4 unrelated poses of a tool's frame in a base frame.
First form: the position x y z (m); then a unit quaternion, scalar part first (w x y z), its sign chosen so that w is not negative.
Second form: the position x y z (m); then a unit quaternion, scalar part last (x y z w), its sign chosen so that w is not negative. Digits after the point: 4 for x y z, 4 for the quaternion.
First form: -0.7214 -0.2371 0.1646 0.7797 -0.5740 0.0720 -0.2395
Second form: -0.7214 -0.2371 0.1646 -0.5740 0.0720 -0.2395 0.7797
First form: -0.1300 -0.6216 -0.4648 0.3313 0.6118 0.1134 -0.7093
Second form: -0.1300 -0.6216 -0.4648 0.6118 0.1134 -0.7093 0.3313
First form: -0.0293 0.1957 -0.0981 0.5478 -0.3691 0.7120 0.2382
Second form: -0.0293 0.1957 -0.0981 -0.3691 0.7120 0.2382 0.5478
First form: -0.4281 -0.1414 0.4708 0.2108 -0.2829 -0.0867 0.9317
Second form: -0.4281 -0.1414 0.4708 -0.2829 -0.0867 0.9317 0.2108
